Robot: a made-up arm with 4 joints. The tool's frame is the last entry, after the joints.
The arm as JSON. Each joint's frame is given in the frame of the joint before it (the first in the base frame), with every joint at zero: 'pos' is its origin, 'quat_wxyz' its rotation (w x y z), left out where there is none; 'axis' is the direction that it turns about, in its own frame. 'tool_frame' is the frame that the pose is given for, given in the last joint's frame.
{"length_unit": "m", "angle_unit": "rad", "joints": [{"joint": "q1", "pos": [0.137, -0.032, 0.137], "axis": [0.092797, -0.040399, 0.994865]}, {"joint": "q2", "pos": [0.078, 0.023, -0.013], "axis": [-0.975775, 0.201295, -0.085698]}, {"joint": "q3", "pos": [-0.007, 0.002, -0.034], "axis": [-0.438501, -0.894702, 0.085]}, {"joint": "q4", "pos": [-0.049, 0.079, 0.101], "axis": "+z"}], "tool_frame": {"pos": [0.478, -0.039, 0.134], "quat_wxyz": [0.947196, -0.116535, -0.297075, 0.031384]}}
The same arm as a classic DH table. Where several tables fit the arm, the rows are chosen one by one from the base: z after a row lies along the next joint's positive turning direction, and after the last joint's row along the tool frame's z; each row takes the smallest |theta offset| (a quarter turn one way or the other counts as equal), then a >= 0, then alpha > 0; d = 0 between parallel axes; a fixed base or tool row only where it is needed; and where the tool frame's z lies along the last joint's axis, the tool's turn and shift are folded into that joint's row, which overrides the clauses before.
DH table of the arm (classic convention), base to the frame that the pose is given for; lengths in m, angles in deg. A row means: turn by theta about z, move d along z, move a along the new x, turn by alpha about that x. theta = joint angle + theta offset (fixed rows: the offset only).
base (fixed): d -1.2233, theta0 66.47, a 0.0253, alpha 5.81
q1: d 1.3471, theta0 12.03, a 0.0379, alpha -100.6
q2: d -0.0629, theta0 -82.52, a -0.033, alpha 76.08
q3: d -0.0539, theta0 83.7, a 0.0788, alpha 85.12
q4: d 0.8495, theta0 -83.41, a 0.123, alpha -37.22
tool (fixed): d -0.7664, theta0 -66.68, a 0, alpha 0

